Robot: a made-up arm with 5 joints. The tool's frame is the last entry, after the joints.
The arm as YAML. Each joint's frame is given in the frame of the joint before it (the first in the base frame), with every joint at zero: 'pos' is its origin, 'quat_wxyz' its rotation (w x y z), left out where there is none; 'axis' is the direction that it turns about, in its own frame. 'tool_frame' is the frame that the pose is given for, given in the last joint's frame.
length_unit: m
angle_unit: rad
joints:
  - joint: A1
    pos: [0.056, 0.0, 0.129]
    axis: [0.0, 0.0, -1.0]
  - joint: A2
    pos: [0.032, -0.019, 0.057]
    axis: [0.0, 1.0, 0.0]
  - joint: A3
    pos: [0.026, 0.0, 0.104]
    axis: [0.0, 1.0, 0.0]
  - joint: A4
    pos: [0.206, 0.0, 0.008]
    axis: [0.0, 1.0, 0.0]
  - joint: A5
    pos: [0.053, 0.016, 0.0]
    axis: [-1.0, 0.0, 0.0]
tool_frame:
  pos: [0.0, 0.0, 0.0]
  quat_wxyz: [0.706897, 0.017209, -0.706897, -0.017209]
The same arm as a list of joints. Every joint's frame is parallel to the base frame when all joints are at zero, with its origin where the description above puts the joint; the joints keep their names.
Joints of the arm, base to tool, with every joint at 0 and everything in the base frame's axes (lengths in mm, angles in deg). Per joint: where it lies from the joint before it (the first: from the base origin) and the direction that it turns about. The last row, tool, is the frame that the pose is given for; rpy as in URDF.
A1: offset 56.0 0.0 129.0 axis 0 0 -1
A2: offset 32.0 -19.0 57.0 axis 0 1 0
A3: offset 26.0 0.0 104.0 axis 0 1 0
A4: offset 206.0 0.0 8.0 axis 0 1 0
A5: offset 53.0 16.0 0.0 axis -1 0 0
tool: offset 0.0 0.0 0.0 rpy 90.00 -87.21 -90.00

